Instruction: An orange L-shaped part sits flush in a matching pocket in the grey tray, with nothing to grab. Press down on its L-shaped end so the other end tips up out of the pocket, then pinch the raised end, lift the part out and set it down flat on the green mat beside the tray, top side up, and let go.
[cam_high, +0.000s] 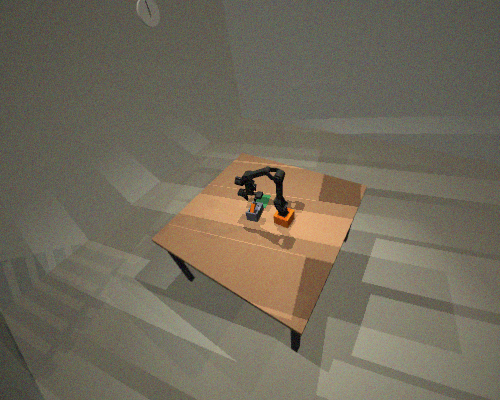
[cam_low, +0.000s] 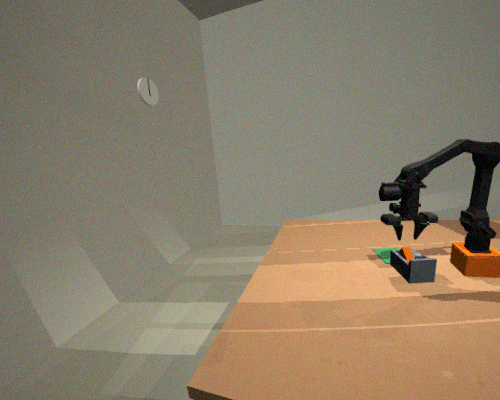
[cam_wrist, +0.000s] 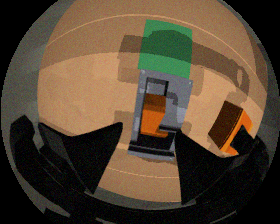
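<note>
Right now my gripper tip is 3 cm past the orange L-shaped part, 3 cm to the right of it and 9 cm above it. Also, from my gripper tip: green mat 2 cm ahead, 14 cm to the right, 15 cm below.
</note>
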